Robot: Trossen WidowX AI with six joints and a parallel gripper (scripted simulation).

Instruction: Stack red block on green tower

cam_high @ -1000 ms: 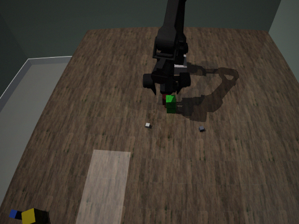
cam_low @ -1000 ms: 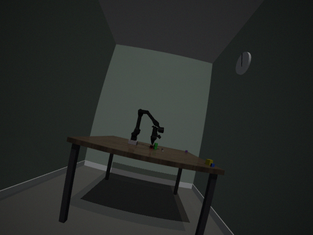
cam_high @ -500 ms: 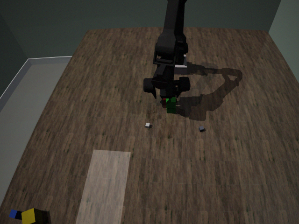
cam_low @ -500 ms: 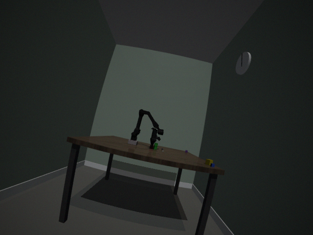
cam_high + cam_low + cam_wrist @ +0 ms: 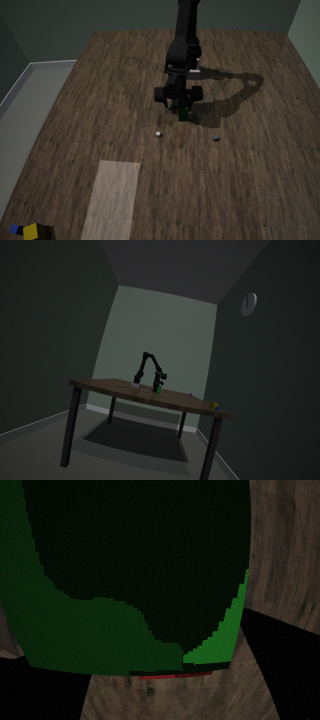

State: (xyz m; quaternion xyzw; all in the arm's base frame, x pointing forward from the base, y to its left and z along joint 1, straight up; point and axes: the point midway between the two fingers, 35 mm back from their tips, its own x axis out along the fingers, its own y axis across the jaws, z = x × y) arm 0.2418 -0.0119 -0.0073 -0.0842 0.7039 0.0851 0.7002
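My gripper tip is now 1 cm below the red block. Round my gripper tip: small white cube (15 cm ahead, 5 cm to the right); then small grey cube (12 cm ahead, 17 cm to the left); then yellow block (61 cm ahead, 33 cm to the right, 2 cm above).
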